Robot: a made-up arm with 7 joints. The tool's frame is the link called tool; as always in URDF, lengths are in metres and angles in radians. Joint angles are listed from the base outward.
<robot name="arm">
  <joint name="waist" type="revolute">
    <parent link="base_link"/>
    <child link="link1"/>
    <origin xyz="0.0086 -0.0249 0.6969"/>
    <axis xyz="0 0 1"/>
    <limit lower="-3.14" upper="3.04"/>
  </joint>
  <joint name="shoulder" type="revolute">
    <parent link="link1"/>
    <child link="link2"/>
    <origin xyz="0.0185 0.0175 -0.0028" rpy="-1.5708 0 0"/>
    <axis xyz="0 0 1"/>
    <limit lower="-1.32" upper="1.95"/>
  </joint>
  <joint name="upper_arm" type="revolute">
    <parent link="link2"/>
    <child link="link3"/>
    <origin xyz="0.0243 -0.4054 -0.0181" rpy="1.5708 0 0"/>
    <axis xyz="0 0 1"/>
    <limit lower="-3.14" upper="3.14"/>
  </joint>
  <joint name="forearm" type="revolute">
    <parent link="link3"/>
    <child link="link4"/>
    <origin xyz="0.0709 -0.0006 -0.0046" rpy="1.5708 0 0"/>
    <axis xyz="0 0 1"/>
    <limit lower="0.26" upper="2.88"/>
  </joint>
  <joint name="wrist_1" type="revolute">
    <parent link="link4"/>
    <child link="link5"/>
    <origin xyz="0.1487 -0.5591 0.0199" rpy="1.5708 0 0"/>
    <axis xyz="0 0 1"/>
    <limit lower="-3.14" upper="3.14"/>
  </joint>
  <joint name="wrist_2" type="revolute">
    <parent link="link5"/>
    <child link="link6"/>
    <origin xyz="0.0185 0.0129 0.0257" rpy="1.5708 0 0"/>
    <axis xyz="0 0 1"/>
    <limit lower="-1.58" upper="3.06"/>
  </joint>
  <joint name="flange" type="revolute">
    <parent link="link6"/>
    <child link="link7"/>
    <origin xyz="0.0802 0.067 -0.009" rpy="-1.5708 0 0"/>
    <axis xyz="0 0 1"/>
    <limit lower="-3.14" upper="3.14"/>
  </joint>
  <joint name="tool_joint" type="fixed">
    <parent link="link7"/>
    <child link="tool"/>
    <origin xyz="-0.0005 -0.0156 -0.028" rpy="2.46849 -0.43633 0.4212"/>
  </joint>
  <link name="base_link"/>
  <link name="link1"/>
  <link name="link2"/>
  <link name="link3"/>
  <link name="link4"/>
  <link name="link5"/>
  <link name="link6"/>
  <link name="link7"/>
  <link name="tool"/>
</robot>
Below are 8 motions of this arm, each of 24 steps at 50 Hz.
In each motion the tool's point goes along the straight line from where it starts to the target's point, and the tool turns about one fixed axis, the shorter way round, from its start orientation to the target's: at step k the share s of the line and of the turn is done. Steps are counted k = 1, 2, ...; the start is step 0. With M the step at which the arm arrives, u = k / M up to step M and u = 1 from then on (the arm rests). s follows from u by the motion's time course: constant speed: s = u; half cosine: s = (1 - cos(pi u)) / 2; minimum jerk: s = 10 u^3 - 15 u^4 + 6 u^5.
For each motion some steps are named. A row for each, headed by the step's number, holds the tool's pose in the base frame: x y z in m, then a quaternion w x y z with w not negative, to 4 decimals.
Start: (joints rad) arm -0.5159 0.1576 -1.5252 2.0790 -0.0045 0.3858 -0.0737
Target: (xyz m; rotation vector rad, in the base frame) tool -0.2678 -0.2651 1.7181 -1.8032 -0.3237 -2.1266
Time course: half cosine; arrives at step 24
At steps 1, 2, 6, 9, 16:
1: -0.0943 -0.5759 1.5941 0.2191 -0.5546 -0.1216 -0.7935
2: -0.0965 -0.5719 1.5956 0.2184 -0.5556 -0.1215 -0.7930
6: -0.1190 -0.5315 1.6118 0.2117 -0.5663 -0.1205 -0.7874
9: -0.1473 -0.4809 1.6320 0.2033 -0.5794 -0.1193 -0.7802
16: -0.2242 -0.3431 1.6870 0.1800 -0.6143 -0.1158 -0.7595

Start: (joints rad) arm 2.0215 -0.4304 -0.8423 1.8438 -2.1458 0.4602 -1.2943
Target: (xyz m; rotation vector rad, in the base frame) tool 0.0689 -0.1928 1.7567 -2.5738 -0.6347 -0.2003
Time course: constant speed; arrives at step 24
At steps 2, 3, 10, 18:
2: 0.3297 0.2907 1.5563 0.0623 0.8279 0.5453 -0.1156
3: 0.3178 0.2687 1.5654 0.0483 0.8376 0.5334 -0.1073
10: 0.2348 0.1149 1.6292 0.0495 -0.8939 -0.4429 0.0478
18: 0.1400 -0.0609 1.7021 0.1597 -0.9314 -0.3263 -0.0215

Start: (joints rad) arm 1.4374 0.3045 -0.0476 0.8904 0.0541 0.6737 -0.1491
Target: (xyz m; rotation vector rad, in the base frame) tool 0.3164 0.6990 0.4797 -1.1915 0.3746 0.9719
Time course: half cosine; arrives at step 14
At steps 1, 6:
1: 0.1759 0.7228 0.6063 0.7381 -0.4046 0.0468 0.5379
6: 0.2294 0.7137 0.5581 0.7284 -0.4569 0.0936 0.5019

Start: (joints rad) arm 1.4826 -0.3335 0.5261 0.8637 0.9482 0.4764 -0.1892
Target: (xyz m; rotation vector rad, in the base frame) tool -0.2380 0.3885 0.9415 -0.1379 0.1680 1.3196
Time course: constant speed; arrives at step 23
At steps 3, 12, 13, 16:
3: -0.2158 0.5732 1.0085 0.7899 0.0191 0.0613 0.6099
12: -0.2258 0.4901 0.9784 0.7882 -0.0183 0.0688 0.6112
13: -0.2269 0.4809 0.9750 0.7880 -0.0225 0.0697 0.6113
16: -0.2302 0.4532 0.9650 0.7871 -0.0349 0.0721 0.6116

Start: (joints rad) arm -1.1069 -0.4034 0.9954 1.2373 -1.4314 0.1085 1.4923
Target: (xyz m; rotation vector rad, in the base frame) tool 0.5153 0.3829 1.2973 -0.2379 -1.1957 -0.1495
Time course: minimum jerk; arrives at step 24
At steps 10, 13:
10: 0.6263 0.1940 1.2136 0.8125 -0.2355 -0.4777 -0.2370
13: 0.5870 0.2609 1.2432 0.8189 -0.1927 -0.5101 -0.1789

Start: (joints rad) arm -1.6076 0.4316 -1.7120 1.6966 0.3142 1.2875 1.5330
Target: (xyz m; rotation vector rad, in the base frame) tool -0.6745 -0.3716 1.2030 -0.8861 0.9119 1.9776
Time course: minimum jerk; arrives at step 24
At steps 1, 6, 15, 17, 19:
1: -0.7189 -0.1725 1.3221 0.7622 -0.1911 0.1283 0.6051
6: -0.7143 -0.1930 1.3098 0.7308 -0.2102 0.1545 0.6307
15: -0.6867 -0.3168 1.2358 0.5031 -0.3120 0.3015 0.7474
17: -0.6813 -0.3413 1.2211 0.4514 -0.3288 0.3275 0.7622
19: -0.6774 -0.3587 1.2107 0.4135 -0.3400 0.3453 0.7709

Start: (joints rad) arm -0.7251 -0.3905 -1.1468 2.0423 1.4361 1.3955 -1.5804
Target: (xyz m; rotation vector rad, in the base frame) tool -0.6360 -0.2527 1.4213 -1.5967 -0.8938 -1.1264
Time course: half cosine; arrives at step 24
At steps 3, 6, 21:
3: -0.4057 -0.3972 1.5362 0.5980 -0.4718 -0.5392 -0.3593
6: -0.4316 -0.3809 1.5233 0.5868 -0.4946 -0.5218 -0.3725
21: -0.6269 -0.2584 1.4258 0.4820 -0.6472 -0.3733 -0.4576

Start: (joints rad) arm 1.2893 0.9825 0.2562 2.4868 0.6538 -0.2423 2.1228
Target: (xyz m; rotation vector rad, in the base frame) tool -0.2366 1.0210 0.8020 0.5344 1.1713 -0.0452
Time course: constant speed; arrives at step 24
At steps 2, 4, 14, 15, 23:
2: 0.2926 0.9573 0.9876 0.4410 0.5296 0.6879 -0.2277
4: 0.2445 0.9631 0.9707 0.4803 0.5091 0.6824 -0.2107
14: 0.0039 0.9920 0.8864 0.6587 0.3902 0.6322 -0.1193
15: -0.0201 0.9949 0.8779 0.6746 0.3770 0.6251 -0.1097
23: -0.2125 1.0181 0.8104 0.7875 0.2640 0.5561 -0.0310

